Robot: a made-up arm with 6 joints.
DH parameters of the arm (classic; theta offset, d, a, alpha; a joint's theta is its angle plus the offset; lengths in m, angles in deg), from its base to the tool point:
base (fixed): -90 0.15 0 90
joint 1: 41.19 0 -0.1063 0
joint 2: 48.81 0.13 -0.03 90
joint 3: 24.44 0 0.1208 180
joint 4: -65.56 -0.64 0 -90
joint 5: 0 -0.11 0.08 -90
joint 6: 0 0.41 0.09 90
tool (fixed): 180 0.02 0 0
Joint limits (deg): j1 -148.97..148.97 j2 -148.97..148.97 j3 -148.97..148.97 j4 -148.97..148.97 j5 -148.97..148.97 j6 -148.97..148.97
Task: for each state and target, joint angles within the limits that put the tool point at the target. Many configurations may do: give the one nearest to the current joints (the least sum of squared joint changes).
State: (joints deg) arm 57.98 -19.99 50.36 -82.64 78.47 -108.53
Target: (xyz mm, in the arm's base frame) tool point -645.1 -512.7 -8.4
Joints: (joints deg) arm 30.75 -39.55 73.08 -101.27 106.93 -111.30
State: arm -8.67 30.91 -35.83 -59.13 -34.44 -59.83
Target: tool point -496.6 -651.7 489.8
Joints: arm -5.10 33.06 -25.73 -34.07 -45.82 -52.26
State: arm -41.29 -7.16 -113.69 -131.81 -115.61 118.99
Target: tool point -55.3 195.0 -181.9
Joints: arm -52.71 -6.34 -103.83 -132.08 -148.67 112.10
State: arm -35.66 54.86 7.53 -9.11 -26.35 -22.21
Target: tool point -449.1 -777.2 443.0
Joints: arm -29.97 60.04 12.01 -22.04 -29.48 -21.69
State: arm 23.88 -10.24 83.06 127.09 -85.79 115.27
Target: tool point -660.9 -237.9 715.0
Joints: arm 45.37 13.05 75.96 127.28 -73.56 115.82
